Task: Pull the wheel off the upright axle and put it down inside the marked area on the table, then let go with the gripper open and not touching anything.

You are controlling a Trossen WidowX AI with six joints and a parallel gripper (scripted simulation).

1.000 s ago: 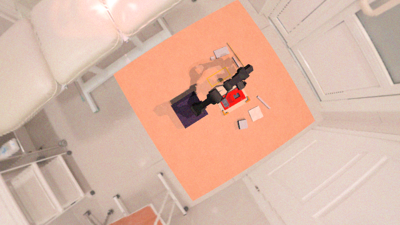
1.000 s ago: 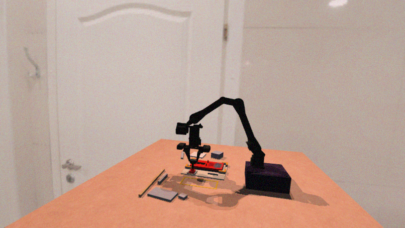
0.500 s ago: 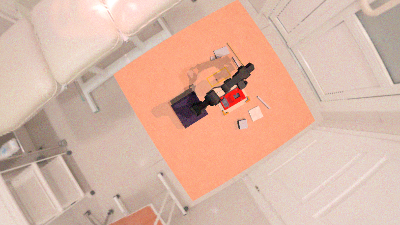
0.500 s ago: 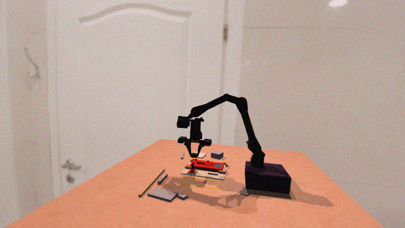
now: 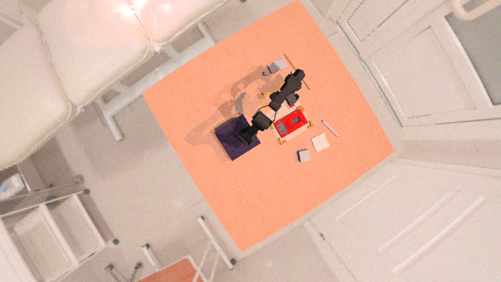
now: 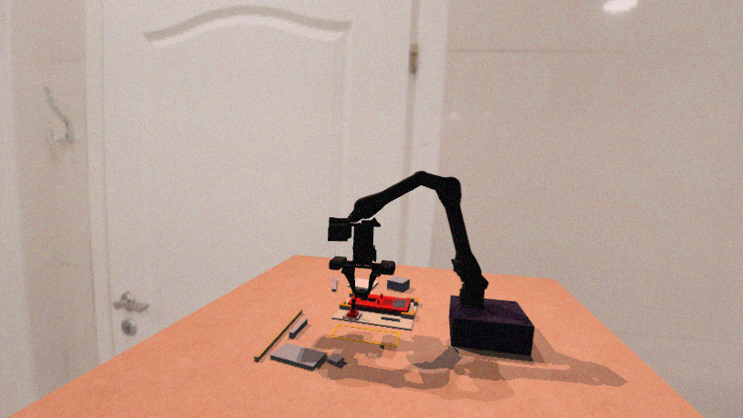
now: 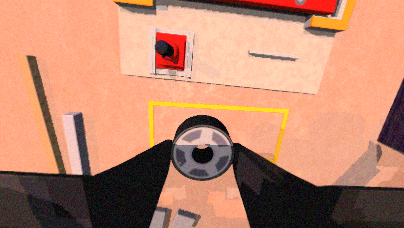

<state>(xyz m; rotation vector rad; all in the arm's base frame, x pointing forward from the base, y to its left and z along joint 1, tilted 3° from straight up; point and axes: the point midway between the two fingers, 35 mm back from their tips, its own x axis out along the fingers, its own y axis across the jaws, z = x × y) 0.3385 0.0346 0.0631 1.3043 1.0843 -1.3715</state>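
Right now the upright axle is 2 cm ahead of my gripper tip, 7 cm to the right of it and 7 cm below it. From my gripper tip the other things lie so: wheel: right at my gripper tip.
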